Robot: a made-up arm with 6 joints.
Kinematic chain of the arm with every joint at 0, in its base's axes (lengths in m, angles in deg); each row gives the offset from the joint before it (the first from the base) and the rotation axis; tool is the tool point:
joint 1: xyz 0 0 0.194 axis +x
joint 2: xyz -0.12 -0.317 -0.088 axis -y
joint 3: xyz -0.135 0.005 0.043 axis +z
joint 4: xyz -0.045 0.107 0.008 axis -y
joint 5: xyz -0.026 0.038 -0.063 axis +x
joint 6: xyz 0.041 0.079 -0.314 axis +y
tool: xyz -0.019 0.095 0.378
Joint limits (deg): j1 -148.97..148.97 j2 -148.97..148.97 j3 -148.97..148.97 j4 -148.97..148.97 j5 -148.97..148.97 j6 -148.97..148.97
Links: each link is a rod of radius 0.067 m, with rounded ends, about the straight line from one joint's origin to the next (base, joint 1, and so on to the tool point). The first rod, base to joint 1, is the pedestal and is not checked.
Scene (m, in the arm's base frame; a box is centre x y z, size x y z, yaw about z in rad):
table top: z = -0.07
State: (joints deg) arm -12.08 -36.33 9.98 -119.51 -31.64 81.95
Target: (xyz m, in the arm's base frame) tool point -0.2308 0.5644 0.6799
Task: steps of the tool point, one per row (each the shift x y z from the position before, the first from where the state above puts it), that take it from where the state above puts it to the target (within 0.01 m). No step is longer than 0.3 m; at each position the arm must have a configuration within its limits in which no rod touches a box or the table.
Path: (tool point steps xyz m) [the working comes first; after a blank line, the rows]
Joints at the target: -57.96 -65.73 -0.81 -142.08 -16.32 111.32
Straight joint move there: clear.

1: 0.0622 0.1409 0.1700
2: 0.1104 0.1998 0.1040
3: 0.1559 0.2201 0.0110
4: 0.1923 0.1911 -0.0873

